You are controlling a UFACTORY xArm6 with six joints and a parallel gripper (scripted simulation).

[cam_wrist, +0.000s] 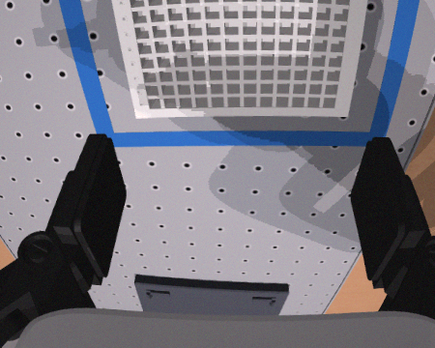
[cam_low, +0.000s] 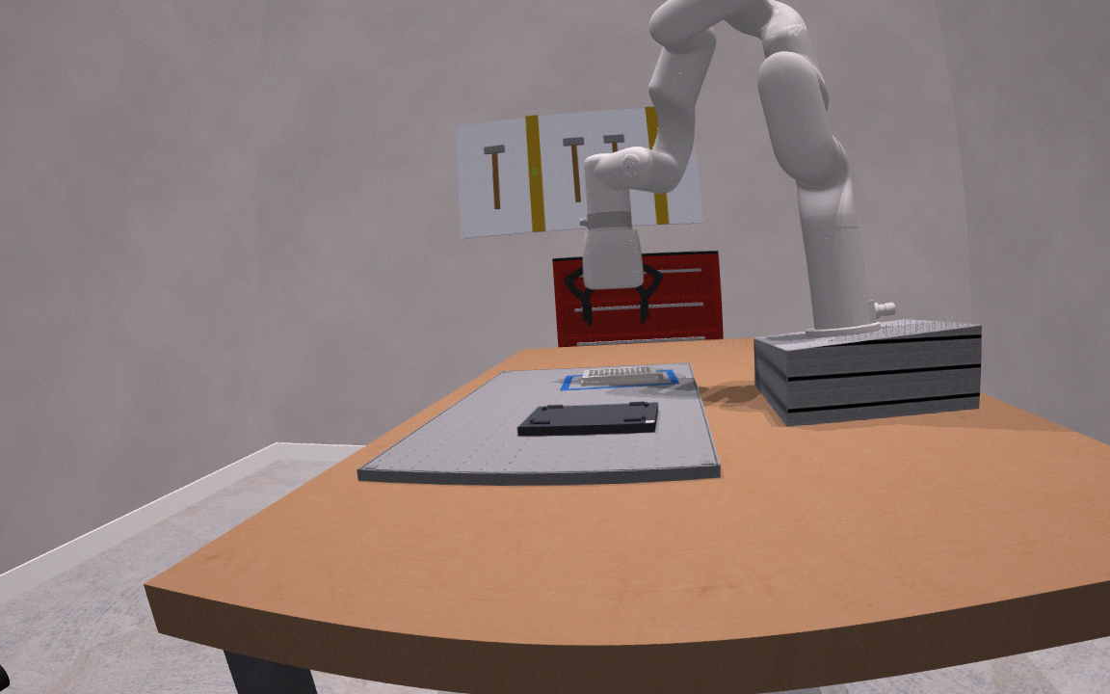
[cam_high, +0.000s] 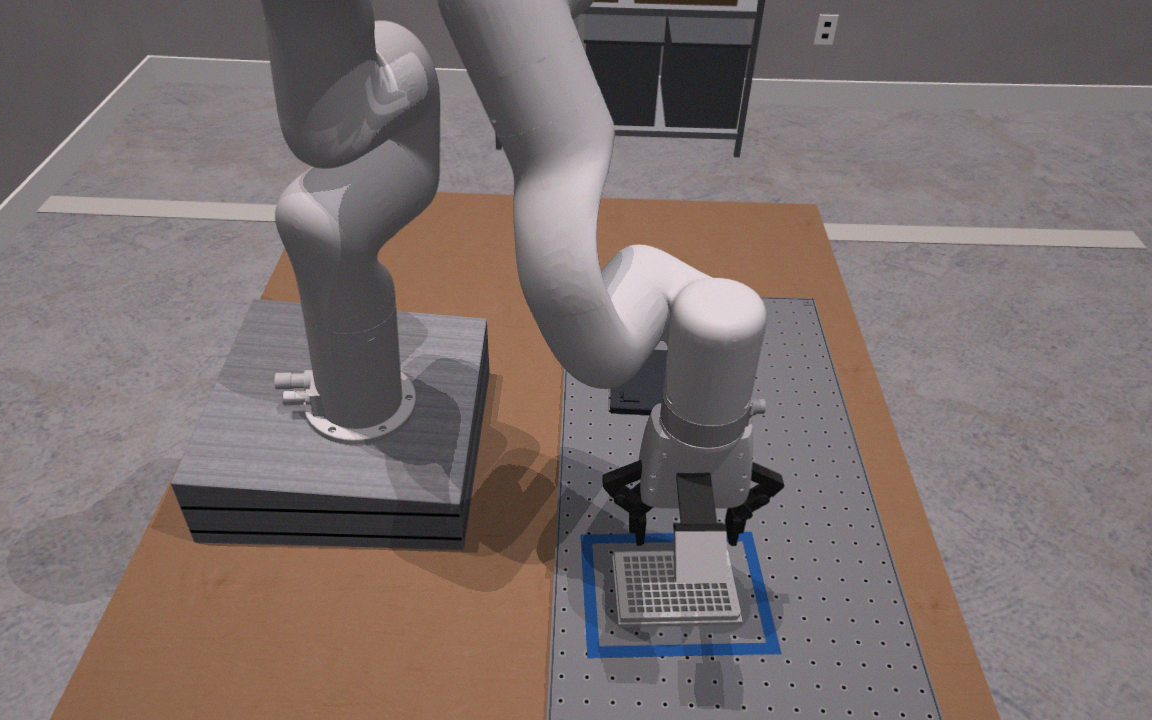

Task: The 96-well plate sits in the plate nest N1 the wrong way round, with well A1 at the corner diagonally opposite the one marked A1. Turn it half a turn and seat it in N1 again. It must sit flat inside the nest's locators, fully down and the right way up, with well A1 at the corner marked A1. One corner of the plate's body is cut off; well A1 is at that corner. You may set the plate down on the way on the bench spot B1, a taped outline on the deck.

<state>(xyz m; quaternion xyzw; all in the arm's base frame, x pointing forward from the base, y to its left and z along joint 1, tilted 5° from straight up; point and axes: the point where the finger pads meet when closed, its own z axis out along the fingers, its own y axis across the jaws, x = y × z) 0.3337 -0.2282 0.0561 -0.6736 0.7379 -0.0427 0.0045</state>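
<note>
The white 96-well plate lies 10 cm below my hand. Also, from my hand: black plate nest N1: 6 cm ahead, 32 cm to the left, 10 cm below; small A1 label: 1 cm behind, 39 cm to the left, 9 cm below.
</note>
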